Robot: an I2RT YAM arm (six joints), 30 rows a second.
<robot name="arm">
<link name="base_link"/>
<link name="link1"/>
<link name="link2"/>
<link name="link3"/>
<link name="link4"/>
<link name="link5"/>
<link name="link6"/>
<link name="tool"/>
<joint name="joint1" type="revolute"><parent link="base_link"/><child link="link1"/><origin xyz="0 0 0.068"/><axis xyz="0 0 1"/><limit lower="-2.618" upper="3.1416"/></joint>
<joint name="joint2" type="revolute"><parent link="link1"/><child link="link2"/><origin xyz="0.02 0.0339 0.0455" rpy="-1.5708 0 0"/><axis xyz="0 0 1"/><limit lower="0" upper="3.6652"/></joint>
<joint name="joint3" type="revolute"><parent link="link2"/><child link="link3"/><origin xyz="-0.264 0 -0.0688" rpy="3.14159 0 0"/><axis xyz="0 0 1"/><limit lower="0" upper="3.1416"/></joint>
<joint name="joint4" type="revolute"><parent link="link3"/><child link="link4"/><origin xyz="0.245 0.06 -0.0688"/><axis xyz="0 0 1"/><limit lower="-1.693" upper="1.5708"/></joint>
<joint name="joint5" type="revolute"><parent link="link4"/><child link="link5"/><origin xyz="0.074 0.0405 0.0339" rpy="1.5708 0 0"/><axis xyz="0 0 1"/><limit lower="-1.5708" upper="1.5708"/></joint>
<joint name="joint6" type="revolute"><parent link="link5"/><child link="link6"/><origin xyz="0.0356 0 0.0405" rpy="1.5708 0 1.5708"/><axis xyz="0 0 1"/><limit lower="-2.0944" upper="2.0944"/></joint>
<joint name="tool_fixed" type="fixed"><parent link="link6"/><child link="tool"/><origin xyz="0 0 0" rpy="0 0 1.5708"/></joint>
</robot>
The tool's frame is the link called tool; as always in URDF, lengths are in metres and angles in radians.
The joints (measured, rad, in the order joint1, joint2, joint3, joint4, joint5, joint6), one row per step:
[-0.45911, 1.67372, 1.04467, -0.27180, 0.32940, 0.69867]
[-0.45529, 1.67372, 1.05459, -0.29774, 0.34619, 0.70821]
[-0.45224, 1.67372, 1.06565, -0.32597, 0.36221, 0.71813]
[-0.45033, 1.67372, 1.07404, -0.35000, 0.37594, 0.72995]
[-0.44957, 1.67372, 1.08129, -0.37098, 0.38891, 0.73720]
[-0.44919, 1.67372, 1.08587, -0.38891, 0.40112, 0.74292]
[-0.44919, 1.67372, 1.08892, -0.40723, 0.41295, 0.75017]
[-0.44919, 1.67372, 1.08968, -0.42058, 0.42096, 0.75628]
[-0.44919, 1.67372, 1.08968, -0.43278, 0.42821, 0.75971]
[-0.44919, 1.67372, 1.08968, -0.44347, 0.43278, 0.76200]
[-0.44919, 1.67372, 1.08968, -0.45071, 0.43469, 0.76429]
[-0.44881, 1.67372, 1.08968, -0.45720, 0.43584, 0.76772]
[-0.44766, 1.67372, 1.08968, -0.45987, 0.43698, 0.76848]
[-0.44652, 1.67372, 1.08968, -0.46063, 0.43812, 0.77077]
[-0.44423, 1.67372, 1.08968, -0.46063, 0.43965, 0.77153]
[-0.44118, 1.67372, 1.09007, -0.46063, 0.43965, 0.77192]
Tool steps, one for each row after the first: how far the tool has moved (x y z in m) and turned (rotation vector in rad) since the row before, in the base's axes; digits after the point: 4 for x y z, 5 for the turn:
[-0.0001, 0.0009, 0.0014, -0.00124, 0.01494, -0.01360]
[-0.0003, 0.0007, 0.0016, -0.00046, 0.01550, -0.01402]
[-0.0005, 0.0005, 0.0011, 0.00081, 0.01225, -0.01508]
[-0.0007, 0.0001, 0.0010, -0.00126, 0.01285, -0.01221]
[-0.0009, 0.0001, 0.0004, -0.00154, 0.01312, -0.01088]
[-0.0012, 0.0002, 0.0000, -0.00017, 0.01385, -0.01209]
[-0.0011, 0.0003, -0.0004, 0.00105, 0.01072, -0.00904]
[-0.0011, 0.0003, -0.0006, 0.00065, 0.01166, -0.00650]
[-0.0010, 0.0003, -0.0005, 0.00169, 0.00999, -0.00416]
[-0.0006, 0.0002, -0.0004, 0.00221, 0.00590, -0.00276]
[-0.0005, 0.0003, -0.0003, 0.00272, 0.00429, -0.00288]
[-0.0001, 0.0004, -0.0001, 0.00044, 0.00239, -0.00002]
[0.0001, 0.0003, 0.0000, -0.00004, -0.00021, -0.00123]
[0.0003, 0.0006, 0.0000, -0.00102, 0.00013, 0.00093]
[0.0005, 0.0009, 0.0001, -0.00008, -0.00058, 0.00274]

